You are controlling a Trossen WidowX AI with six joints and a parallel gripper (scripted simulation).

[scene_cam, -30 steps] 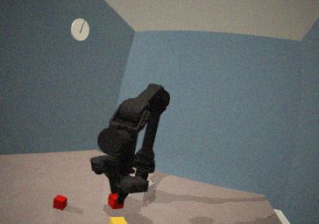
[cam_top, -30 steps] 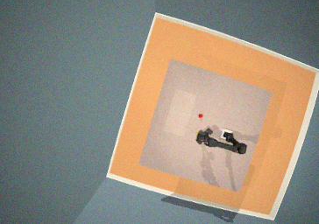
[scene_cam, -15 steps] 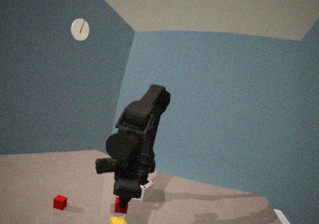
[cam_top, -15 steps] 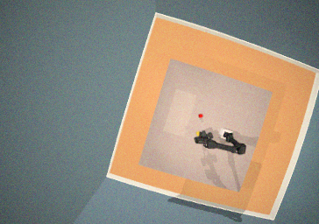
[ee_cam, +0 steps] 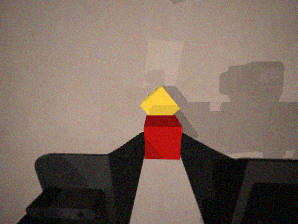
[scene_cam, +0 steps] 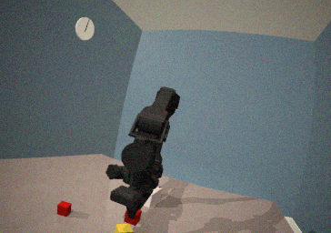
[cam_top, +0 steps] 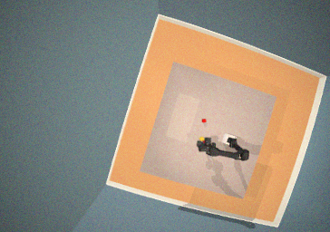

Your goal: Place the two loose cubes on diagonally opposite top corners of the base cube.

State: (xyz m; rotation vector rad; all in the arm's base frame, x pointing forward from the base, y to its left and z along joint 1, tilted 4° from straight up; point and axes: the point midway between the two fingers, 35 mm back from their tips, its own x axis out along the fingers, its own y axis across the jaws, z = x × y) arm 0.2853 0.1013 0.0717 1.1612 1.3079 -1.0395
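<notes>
Now: gripper tip 70 mm above the yellow base cube and 20 mm to the left of it.
</notes>
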